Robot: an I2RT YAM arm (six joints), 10 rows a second.
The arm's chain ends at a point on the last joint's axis. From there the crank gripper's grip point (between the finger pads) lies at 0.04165 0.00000 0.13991 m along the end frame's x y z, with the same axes.
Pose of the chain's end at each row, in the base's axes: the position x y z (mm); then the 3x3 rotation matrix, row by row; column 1 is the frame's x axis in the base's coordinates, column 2 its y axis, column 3 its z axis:
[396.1 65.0 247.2], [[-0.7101 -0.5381 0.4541], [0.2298 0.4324 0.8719], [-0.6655 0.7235 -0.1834]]
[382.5 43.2 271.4], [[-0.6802 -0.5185 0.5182], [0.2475 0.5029 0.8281], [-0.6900 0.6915 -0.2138]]
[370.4 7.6 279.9], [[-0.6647 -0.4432 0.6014], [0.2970 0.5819 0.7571], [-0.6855 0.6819 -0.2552]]
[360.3 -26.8 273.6], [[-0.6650 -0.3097 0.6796], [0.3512 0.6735 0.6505], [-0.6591 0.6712 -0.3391]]
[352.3 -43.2 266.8], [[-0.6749 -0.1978 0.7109], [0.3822 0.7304 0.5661], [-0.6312 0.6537 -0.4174]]
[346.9 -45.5 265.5], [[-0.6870 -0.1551 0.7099], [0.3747 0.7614 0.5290], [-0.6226 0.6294 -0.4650]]
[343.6 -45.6 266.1], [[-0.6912 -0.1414 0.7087], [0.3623 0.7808 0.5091], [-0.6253 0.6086 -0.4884]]
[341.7 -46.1 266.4], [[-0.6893 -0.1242 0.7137], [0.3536 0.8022 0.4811], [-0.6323 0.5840 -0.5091]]
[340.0 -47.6 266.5], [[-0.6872 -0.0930 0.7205], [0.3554 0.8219 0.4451], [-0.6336 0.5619 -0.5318]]
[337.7 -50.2 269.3], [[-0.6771 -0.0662 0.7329], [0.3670 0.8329 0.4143], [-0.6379 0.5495 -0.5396]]
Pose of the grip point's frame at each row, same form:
[430.1 196.6 193.8], [[-0.7101 -0.5381 0.4541], [0.2298 0.4324 0.8719], [-0.6655 0.7235 -0.1834]]
[426.7 169.4 212.7], [[-0.6802 -0.5185 0.5182], [0.2475 0.5029 0.8281], [-0.6900 0.6915 -0.2138]]
[426.9 125.9 215.6], [[-0.6647 -0.4432 0.6014], [0.2970 0.5819 0.7571], [-0.6855 0.6819 -0.2552]]
[427.7 78.8 198.7], [[-0.6650 -0.3097 0.6796], [0.3512 0.6735 0.6505], [-0.6591 0.6712 -0.3391]]
[423.7 51.9 182.1], [[-0.6749 -0.1978 0.7109], [0.3822 0.7304 0.5661], [-0.6312 0.6537 -0.4174]]
[417.6 44.1 174.5], [[-0.6870 -0.1551 0.7099], [0.3747 0.7614 0.5290], [-0.6226 0.6294 -0.4650]]
[414.0 40.7 171.7], [[-0.6912 -0.1414 0.7087], [0.3623 0.7808 0.5091], [-0.6253 0.6086 -0.4884]]
[412.8 35.9 168.8], [[-0.6893 -0.1242 0.7137], [0.3536 0.8022 0.4811], [-0.6323 0.5840 -0.5091]]
[412.2 29.5 165.7], [[-0.6872 -0.0930 0.7205], [0.3554 0.8219 0.4451], [-0.6336 0.5619 -0.5318]]
[412.0 23.1 167.2], [[-0.6771 -0.0662 0.7329], [0.3670 0.8329 0.4143], [-0.6379 0.5495 -0.5396]]

